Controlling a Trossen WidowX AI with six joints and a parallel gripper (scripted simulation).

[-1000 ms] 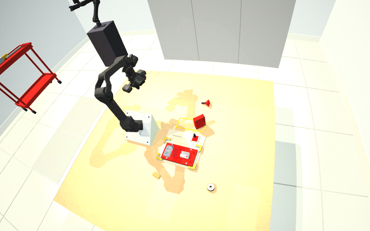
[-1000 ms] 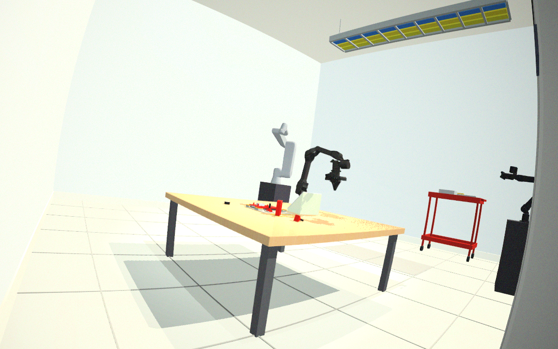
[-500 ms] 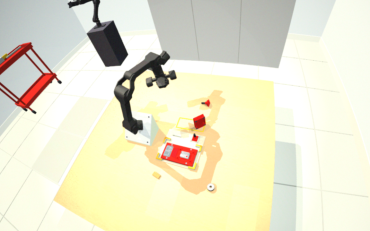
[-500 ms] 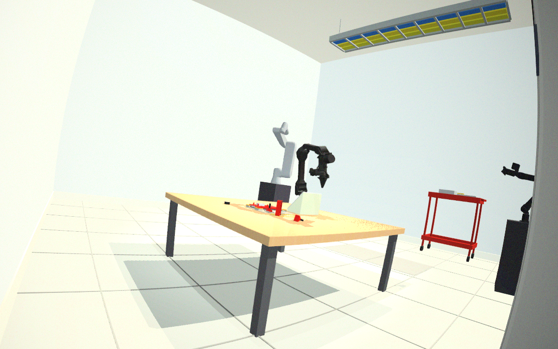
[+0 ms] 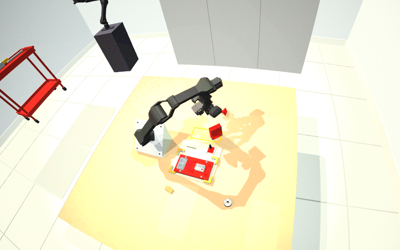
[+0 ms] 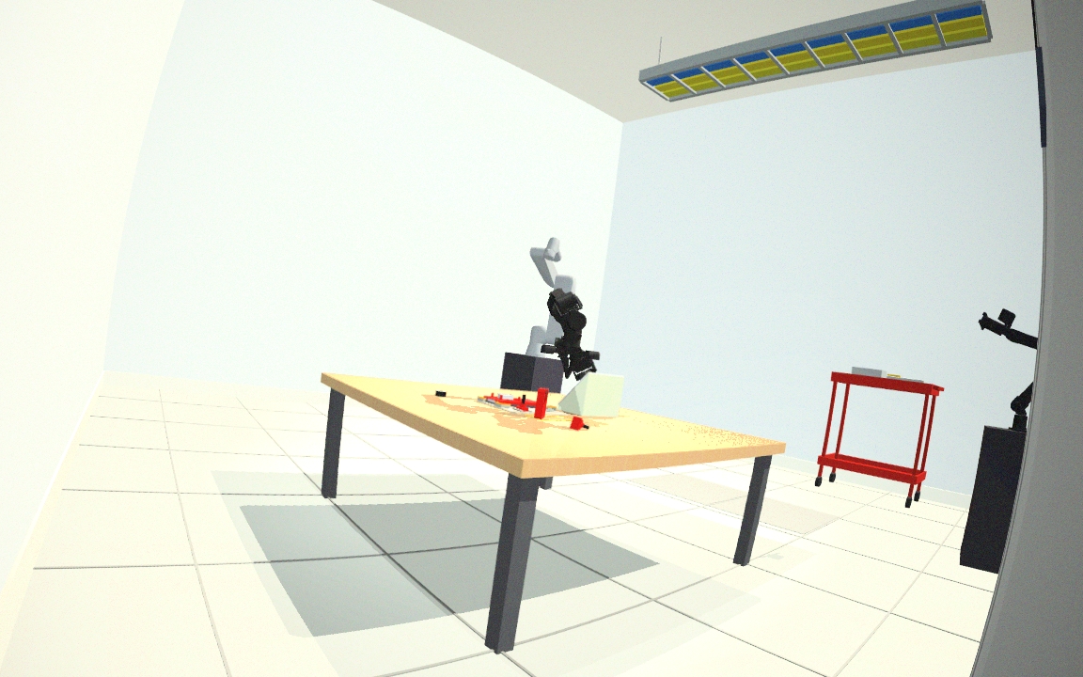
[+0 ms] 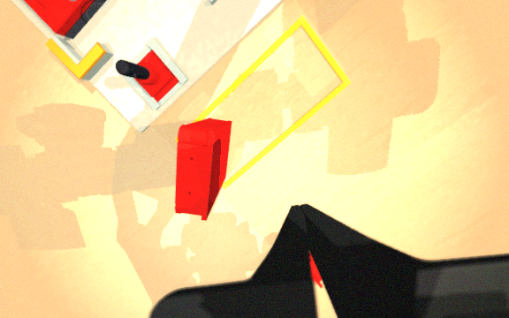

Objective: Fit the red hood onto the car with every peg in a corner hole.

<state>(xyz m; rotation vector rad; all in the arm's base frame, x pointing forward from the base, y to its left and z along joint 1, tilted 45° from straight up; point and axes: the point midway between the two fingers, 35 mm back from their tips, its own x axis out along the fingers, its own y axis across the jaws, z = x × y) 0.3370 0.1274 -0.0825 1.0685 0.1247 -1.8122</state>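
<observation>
The red hood lies 9 cm below my gripper tip, 5 cm to the right of it and 4 cm ahead of it. Also, from my gripper tip: jig 24 cm to the right, 13 cm below, 4 cm behind; then tan block 42 cm to the right, 16 cm behind, 14 cm below.
</observation>
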